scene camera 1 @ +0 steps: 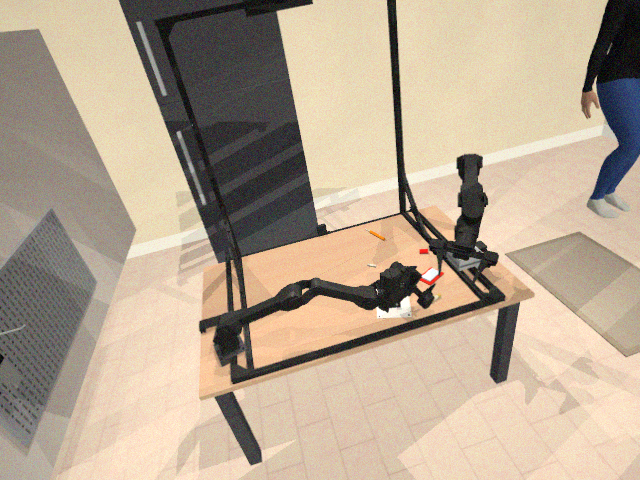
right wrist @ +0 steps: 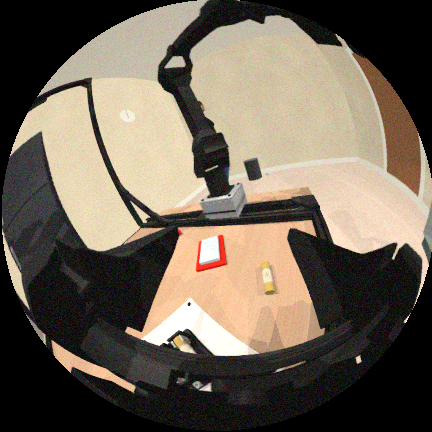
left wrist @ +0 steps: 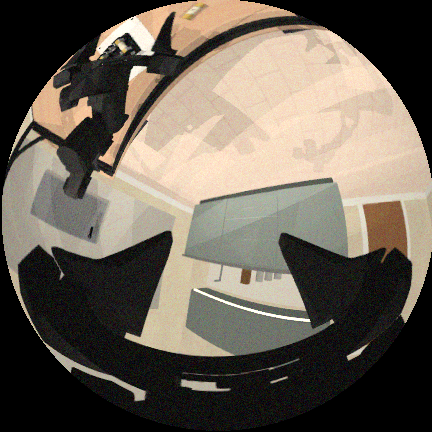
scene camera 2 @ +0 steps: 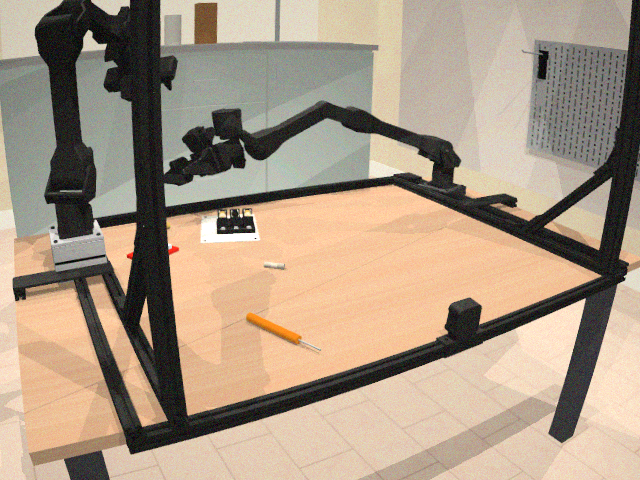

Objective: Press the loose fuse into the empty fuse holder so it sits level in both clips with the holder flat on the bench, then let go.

Labels:
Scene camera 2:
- my left gripper: 154,92
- my right gripper: 170,176

